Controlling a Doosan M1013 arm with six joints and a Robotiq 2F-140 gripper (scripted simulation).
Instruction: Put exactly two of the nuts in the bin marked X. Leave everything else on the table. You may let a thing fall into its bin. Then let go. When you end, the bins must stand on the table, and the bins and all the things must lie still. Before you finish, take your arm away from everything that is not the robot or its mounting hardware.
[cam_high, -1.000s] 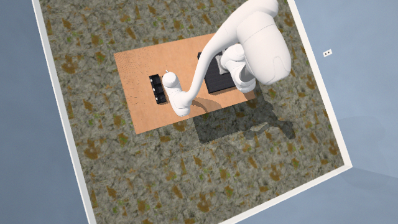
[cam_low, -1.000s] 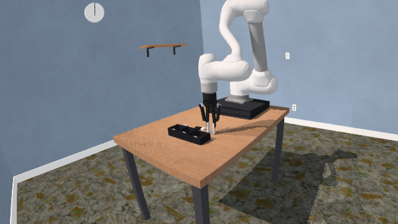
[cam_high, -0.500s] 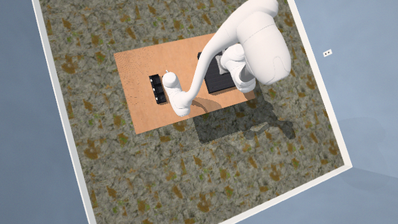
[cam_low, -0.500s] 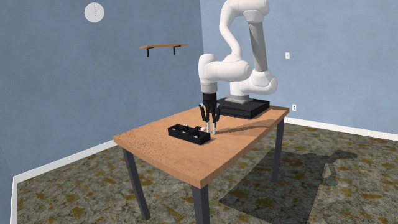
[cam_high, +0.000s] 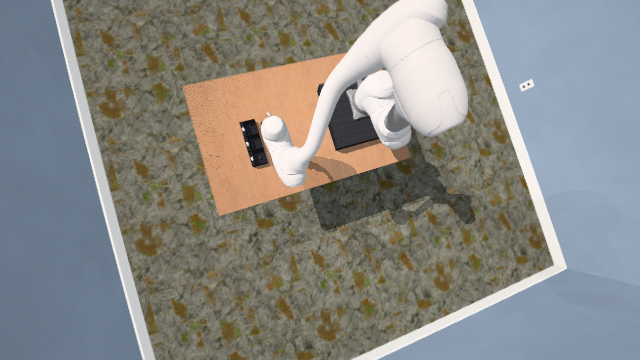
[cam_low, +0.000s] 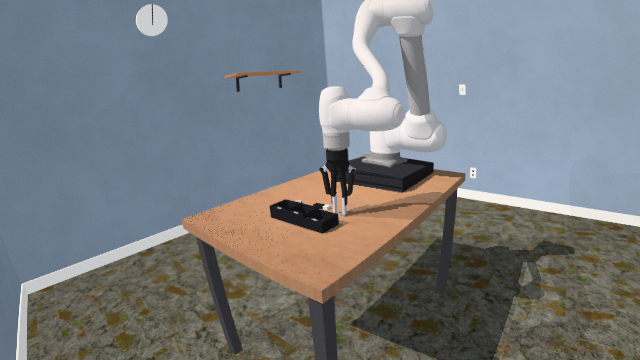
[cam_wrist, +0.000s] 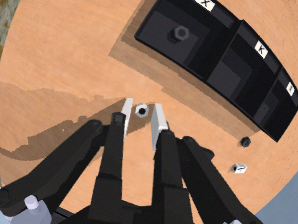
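Right now my hand is 30 mm above the pale nut. Round my hand: white piece: 210 mm to the right, 30 mm below; then black bin row: 120 mm ahead, 70 mm to the right, 20 mm below.
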